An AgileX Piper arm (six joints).
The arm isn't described. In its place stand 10 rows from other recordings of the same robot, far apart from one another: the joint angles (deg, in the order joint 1, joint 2, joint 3, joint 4, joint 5, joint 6), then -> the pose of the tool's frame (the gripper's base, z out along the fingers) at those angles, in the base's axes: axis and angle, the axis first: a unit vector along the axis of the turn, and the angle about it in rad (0 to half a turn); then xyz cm.
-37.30, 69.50, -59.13, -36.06, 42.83, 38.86 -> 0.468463, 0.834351, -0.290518, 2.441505, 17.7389, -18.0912, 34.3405
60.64, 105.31, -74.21, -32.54, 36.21, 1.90 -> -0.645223, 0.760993, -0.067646, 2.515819, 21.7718, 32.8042, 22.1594
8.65, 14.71, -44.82, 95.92, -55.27, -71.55 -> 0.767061, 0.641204, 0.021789, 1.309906, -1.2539, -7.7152, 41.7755
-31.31, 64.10, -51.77, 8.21, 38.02, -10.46 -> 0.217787, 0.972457, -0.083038, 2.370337, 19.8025, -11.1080, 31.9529
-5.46, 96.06, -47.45, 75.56, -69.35, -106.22 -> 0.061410, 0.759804, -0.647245, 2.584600, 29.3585, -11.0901, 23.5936
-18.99, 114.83, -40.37, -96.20, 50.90, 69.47 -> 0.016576, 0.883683, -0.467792, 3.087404, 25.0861, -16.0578, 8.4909
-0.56, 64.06, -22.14, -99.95, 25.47, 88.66 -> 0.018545, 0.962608, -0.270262, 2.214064, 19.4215, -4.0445, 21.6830
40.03, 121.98, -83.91, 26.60, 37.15, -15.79 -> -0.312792, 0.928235, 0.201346, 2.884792, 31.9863, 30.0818, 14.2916
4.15, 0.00, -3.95, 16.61, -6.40, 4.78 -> 0.163630, 0.951017, 0.262280, 1.363926, 4.9779, 0.0705, 24.5993
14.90, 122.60, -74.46, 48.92, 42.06, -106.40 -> -0.666412, 0.723507, 0.180090, 2.668582, 37.9157, 14.8437, 10.9245
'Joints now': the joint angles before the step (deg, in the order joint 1, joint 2, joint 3, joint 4, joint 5, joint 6). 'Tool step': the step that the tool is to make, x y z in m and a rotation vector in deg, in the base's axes. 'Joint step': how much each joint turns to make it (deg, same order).
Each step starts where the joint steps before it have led.
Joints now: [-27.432, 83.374, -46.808, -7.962, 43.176, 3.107]
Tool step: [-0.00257, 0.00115, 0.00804, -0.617, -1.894, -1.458]
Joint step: [-0.001, -1.812, 0.001, -0.148, -0.001, 1.606]
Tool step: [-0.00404, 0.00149, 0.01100, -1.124, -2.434, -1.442]
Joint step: [0.001, -2.502, -0.001, -0.505, 0.002, 1.785]
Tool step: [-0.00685, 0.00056, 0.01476, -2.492, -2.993, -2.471]
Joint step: [0.000, -3.355, 0.001, -2.485, -0.001, 3.840]
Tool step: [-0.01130, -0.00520, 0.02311, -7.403, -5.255, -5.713]
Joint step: [0.001, -4.681, -0.002, -9.977, -1.376, 11.125]
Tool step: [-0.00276, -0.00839, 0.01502, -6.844, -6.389, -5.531]
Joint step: [-0.002, -1.830, 0.000, -11.640, -3.441, 13.562]
